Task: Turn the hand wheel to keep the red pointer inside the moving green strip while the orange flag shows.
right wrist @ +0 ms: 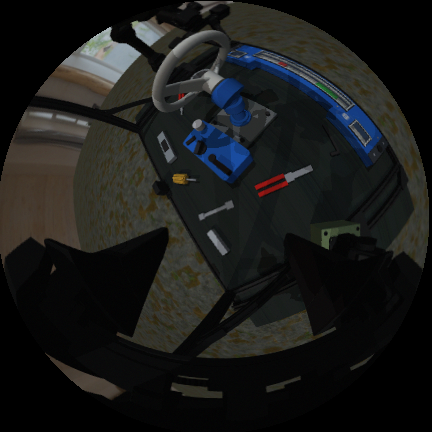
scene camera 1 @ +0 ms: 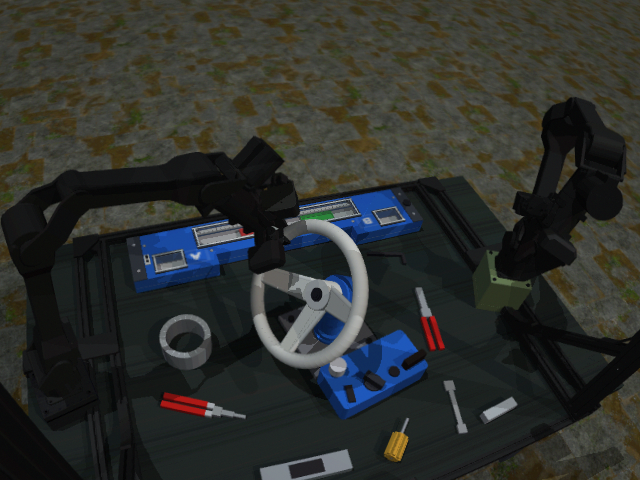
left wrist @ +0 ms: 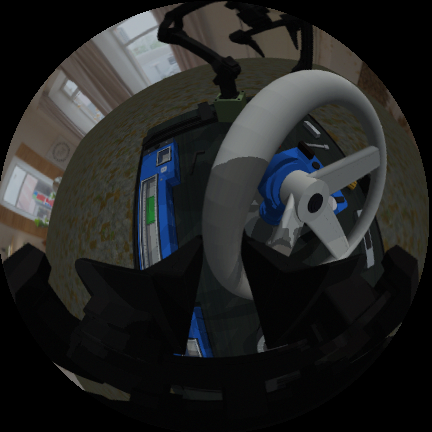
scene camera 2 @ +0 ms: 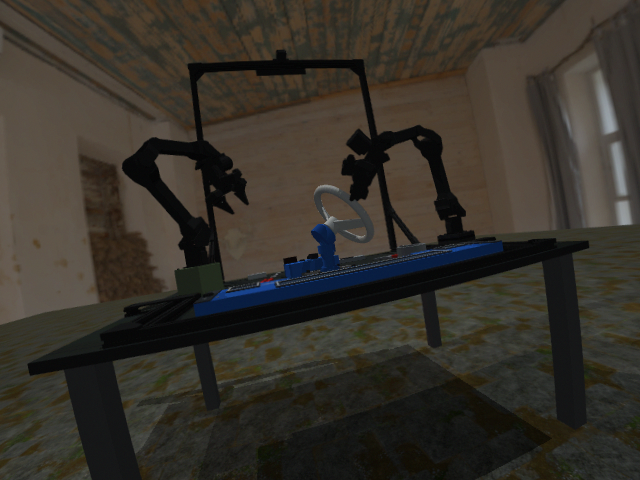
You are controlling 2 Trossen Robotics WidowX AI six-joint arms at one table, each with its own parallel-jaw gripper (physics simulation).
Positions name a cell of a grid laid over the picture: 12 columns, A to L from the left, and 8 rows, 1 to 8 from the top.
Labels:
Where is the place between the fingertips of my right gripper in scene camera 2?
At E4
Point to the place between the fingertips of my right gripper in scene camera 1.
J5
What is my right gripper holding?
Nothing.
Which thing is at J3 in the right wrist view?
A blue gauge panel.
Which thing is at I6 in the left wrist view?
My left gripper.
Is my right gripper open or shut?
Open.

